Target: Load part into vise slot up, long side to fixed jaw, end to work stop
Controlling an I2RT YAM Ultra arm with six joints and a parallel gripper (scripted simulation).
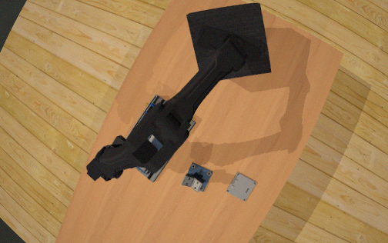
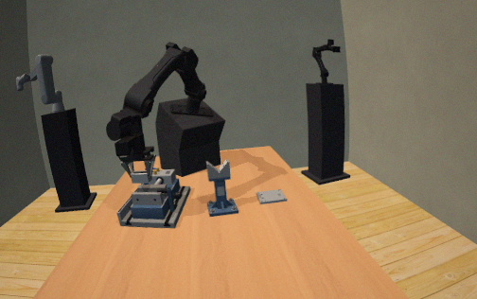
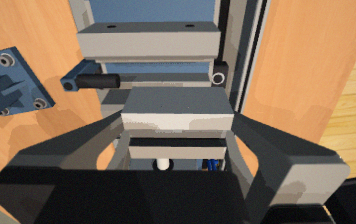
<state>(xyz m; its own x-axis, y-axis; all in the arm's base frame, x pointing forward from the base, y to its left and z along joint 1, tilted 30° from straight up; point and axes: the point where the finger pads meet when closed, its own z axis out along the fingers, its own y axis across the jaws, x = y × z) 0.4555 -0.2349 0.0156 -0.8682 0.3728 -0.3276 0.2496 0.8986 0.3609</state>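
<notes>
Right now my hand is 1 cm below the part. The rest, counted from my hand: black rod (3 cm ahead, 6 cm to the left, 4 cm below); then moving jaw (2 cm behind, 3 cm to the left, 5 cm below); then fixed jaw (4 cm ahead, 1 cm to the left, 5 cm below).
</notes>
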